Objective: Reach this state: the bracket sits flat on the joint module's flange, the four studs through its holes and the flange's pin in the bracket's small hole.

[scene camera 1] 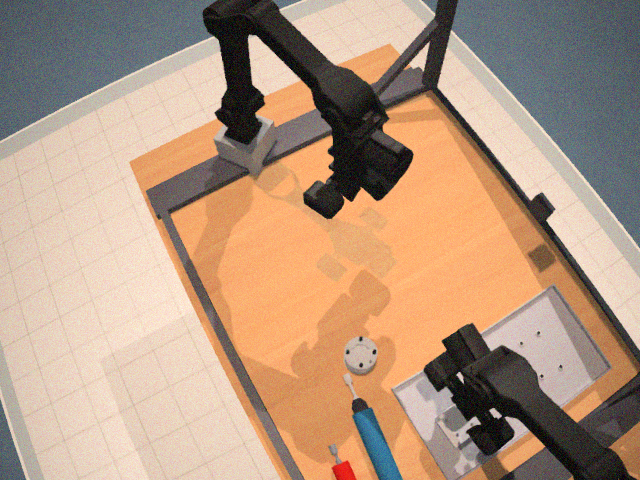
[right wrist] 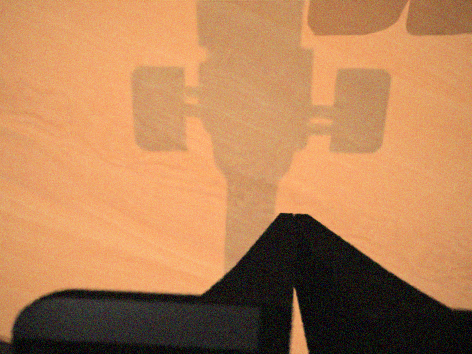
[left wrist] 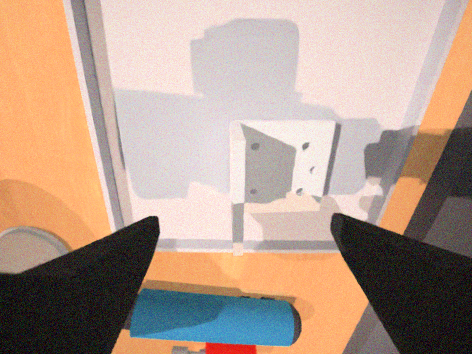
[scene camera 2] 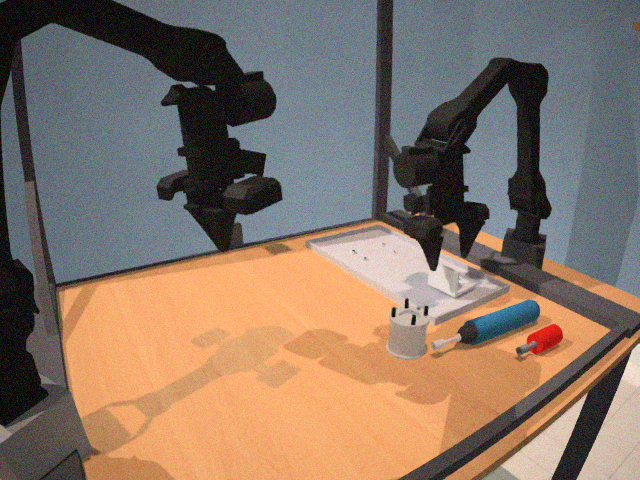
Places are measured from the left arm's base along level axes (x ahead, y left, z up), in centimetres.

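Pixels of known places: left gripper, between the fingertips: (scene camera 1: 453, 410) (left wrist: 246, 222) (scene camera 2: 449, 263); right gripper, between the fingertips: (scene camera 1: 350, 199) (right wrist: 292, 227) (scene camera 2: 224, 251); left arm's base, origin of its link: (scene camera 2: 525, 237); right arm's base, origin of its link: (scene camera 1: 243, 129) (scene camera 2: 12, 399).
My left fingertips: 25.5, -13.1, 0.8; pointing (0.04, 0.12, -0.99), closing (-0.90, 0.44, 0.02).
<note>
Ahead of a thing's pixels: the offset from my left fingertips to its top centre, as dx, dy, dz. "spot": to the spot under its first point.
The white L-shaped bracket (scene camera 2: 450, 279) (left wrist: 320, 134) rests in the tray, its holed plate on the floor and its other wall upright. The round grey joint module @[+20.3, -1.1, +0.8] (scene camera 1: 360, 355) (scene camera 2: 407, 338) stands on the table beside the tray, black studs pointing up; nothing sits on its flange. Its small pin is too small to make out. My left gripper (scene camera 2: 449, 262) (left wrist: 246, 222) is open and empty above the bracket, which lies beyond its fingertips in the left wrist view. My right gripper (scene camera 2: 223, 249) (right wrist: 292, 227) is shut and empty, high above the table, far from both.
The grey tray @[-7.9, -11.7, -5.0] (scene camera 1: 581, 328) (scene camera 2: 356, 274) also holds several small dark parts at its far end. A blue screwdriver @[spot: +9.1, +11.4, -2.6] (scene camera 1: 379, 441) (scene camera 2: 504, 320) (left wrist: 215, 317) lies near the module, its tip toward it. A red tool @[+12.5, +19.2, -3.2] (scene camera 1: 343, 471) (scene camera 2: 545, 338) lies beside it. Dark frame rails border the table.
</note>
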